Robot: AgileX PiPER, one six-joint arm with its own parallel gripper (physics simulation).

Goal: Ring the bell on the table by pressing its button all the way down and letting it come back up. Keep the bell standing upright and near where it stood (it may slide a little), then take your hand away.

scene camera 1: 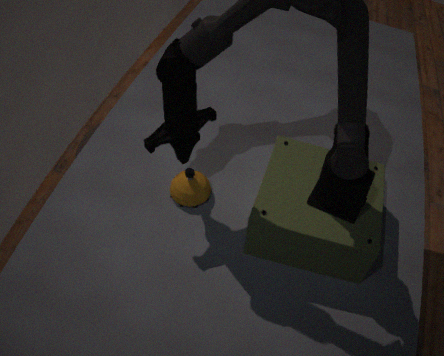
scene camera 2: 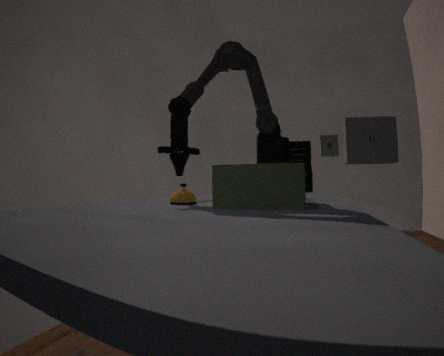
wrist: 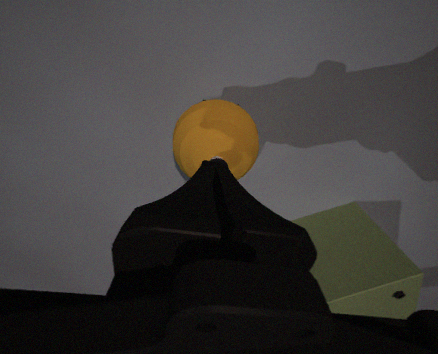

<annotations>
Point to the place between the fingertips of the gripper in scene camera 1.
182, 160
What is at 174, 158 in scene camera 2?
The gripper.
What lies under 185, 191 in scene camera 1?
A yellow dome bell.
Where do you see a yellow dome bell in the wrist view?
210, 129
</annotations>
